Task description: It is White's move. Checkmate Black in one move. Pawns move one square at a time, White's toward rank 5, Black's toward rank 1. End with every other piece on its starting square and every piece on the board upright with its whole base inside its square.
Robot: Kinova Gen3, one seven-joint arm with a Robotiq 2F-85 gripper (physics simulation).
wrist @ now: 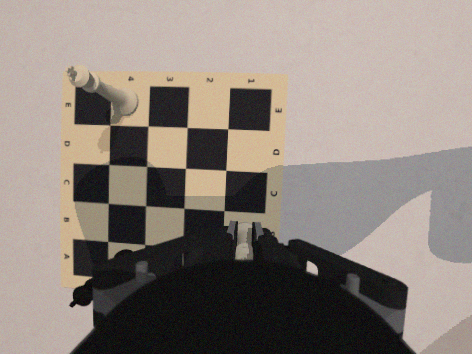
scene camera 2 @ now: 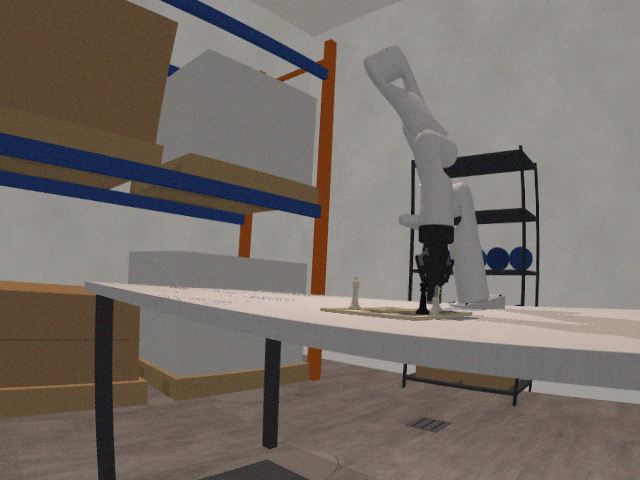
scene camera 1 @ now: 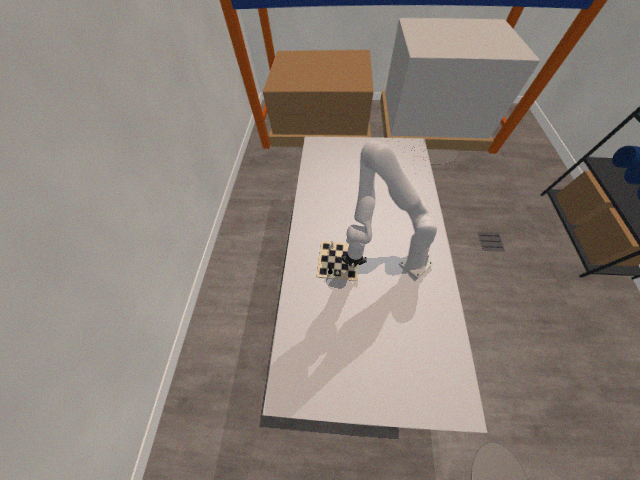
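Seen in the pictures: gripper, fingertip midpoint: (wrist: 244, 232) (scene camera 1: 352, 265); arm's base at its link origin: (scene camera 2: 473, 299) (scene camera 1: 416, 261).
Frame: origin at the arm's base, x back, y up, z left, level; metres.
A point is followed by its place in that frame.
Note:
The 5x5 chess board (scene camera 1: 324, 258) @(x -0.489, y -0.015, z -0.065 m) (scene camera 2: 337, 310) @(x -0.508, y -0.017, z -0.134 m) (wrist: 281, 92) @(x -0.294, y -0.015, z -0.123 m) lies on the table. The white king (scene camera 2: 355, 295) @(x -0.444, y 0.011, z -0.134 m) (wrist: 128, 101) @(x -0.432, y -0.006, z -0.133 m) stands upright on E4. The black king (scene camera 2: 422, 300) @(x -0.469, y 0.010, z 0.018 m) stands near the A edge, apparently on A4; its head (wrist: 82, 295) @(x -0.461, y 0.042, z 0.015 m) shows at the lower left in the wrist view. A white piece (scene camera 2: 435, 305) @(x -0.429, y 0.000, z 0.030 m) stands close to it, apparently on A3. My gripper (scene camera 1: 354, 262) @(x -0.343, y -0.002, z -0.003 m) (wrist: 244, 232) @(x -0.343, y -0.002, z -0.003 m) points down at B1, shut on a slim white piece (wrist: 244, 245) @(x -0.343, y 0.023, z -0.002 m). The fingers hide much of it, and I cannot tell its kind or whether its base touches the board. The arm hides part of the A and B rows.
The long white table (scene camera 1: 372, 351) @(x -0.302, y -0.021, z 0.419 m) (scene camera 2: 516, 330) @(x -0.598, y -0.021, z 0.207 m) carries the board near its left edge in scene camera 1. The arm's base (scene camera 1: 417, 268) @(x -0.009, y 0.015, z 0.045 m) stands beyond the rank 1 side. Pallet racking with an orange post (scene camera 2: 324, 155) and large boxes stands beyond the table's end; a black shelf (scene camera 2: 536, 222) stands behind the arm.

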